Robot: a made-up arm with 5 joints.
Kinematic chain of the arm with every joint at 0, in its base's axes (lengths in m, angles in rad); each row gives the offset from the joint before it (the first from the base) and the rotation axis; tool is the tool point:
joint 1: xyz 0 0 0.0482 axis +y
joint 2: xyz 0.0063 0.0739 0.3 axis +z
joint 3: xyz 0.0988 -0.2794 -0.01 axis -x
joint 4: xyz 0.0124 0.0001 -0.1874 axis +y
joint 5: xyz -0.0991 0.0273 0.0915 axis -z
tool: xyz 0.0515 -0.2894 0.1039
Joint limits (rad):
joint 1: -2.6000..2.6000
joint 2: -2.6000..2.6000
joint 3: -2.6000..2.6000
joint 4: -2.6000..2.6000
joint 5: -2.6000..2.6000
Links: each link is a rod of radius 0.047 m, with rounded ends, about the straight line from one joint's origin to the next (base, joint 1, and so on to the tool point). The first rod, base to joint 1, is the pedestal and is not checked.
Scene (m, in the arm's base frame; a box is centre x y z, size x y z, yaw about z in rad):
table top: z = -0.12
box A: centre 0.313 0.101 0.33 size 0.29 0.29 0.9 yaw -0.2
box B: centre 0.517 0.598 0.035 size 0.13 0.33 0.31 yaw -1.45
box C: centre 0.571 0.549 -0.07 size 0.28 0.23 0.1 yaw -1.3
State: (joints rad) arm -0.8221 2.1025 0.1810 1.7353 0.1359
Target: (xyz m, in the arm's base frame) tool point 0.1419 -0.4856 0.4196
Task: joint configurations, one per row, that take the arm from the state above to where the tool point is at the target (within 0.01 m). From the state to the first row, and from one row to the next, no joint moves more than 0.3 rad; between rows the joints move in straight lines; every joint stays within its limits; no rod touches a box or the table.
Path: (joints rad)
1: -0.9387 1.8615 0.2091 1.6702 0.2250
2: -1.0554 1.6205 0.2371 1.6050 0.3141
3: -1.1720 1.3795 0.2652 1.5399 0.4032
4: -1.2886 1.1385 0.2932 1.4747 0.4923
5: -1.2062 0.9024 0.3190 1.6430 0.3096
6: -1.1239 0.6662 0.3448 1.8113 0.1268
7: -1.0415 0.4300 0.3706 1.9796 -0.0560
8: -0.9591 0.1938 0.3964 2.1479 -0.2387

